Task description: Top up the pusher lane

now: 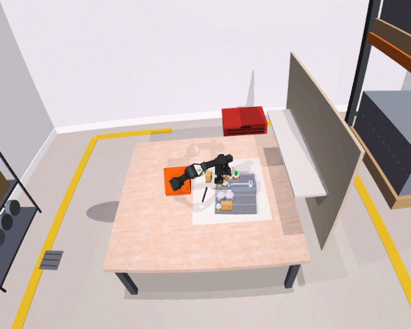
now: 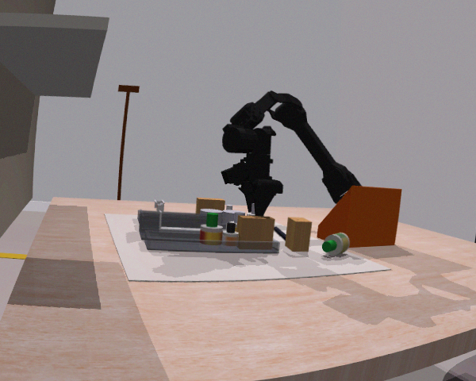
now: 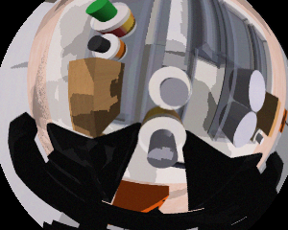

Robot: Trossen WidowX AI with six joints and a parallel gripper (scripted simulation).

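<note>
Now: gripper tip 10 cm short of the black-lidded jar, 6 cm to the right of it and 2 cm above it. The rest, counted from my gripper tip: pusher plate: 14 cm ahead, 6 cm to the right, 1 cm below; sprung lane: 14 cm ahead, 6 cm to the right, 4 cm below.
</note>
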